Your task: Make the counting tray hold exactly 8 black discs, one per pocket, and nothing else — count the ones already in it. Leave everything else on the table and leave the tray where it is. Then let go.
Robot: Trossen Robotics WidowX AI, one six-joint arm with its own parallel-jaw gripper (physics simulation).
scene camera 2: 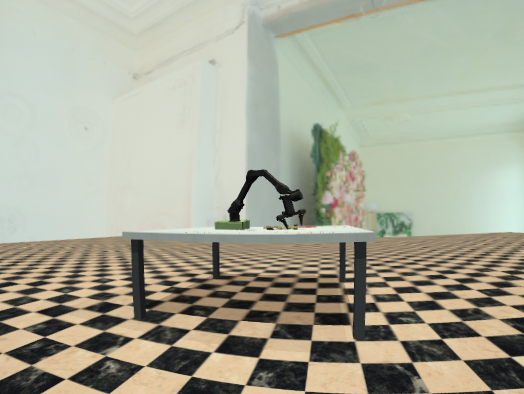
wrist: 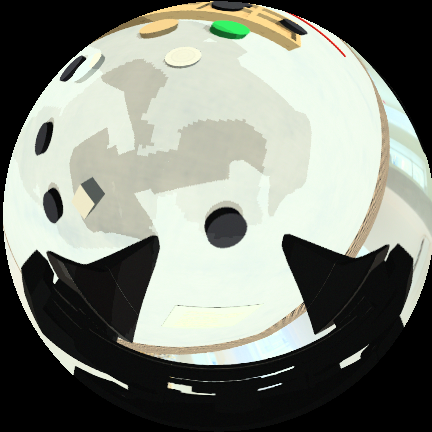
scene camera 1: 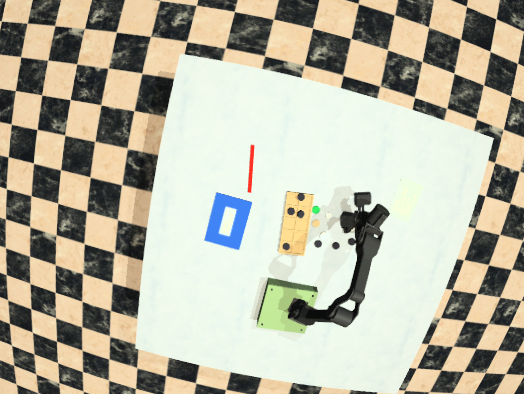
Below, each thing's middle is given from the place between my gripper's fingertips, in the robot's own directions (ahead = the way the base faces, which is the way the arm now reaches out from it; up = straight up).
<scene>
My hand is 100 mm past the small cream cube (wrist: 88, 193) and 10 mm to the left of it. The rest, counted from my hand: tan counting tray (scene camera 1: 295, 230) (200 mm to the left, 160 mm behind).
</scene>
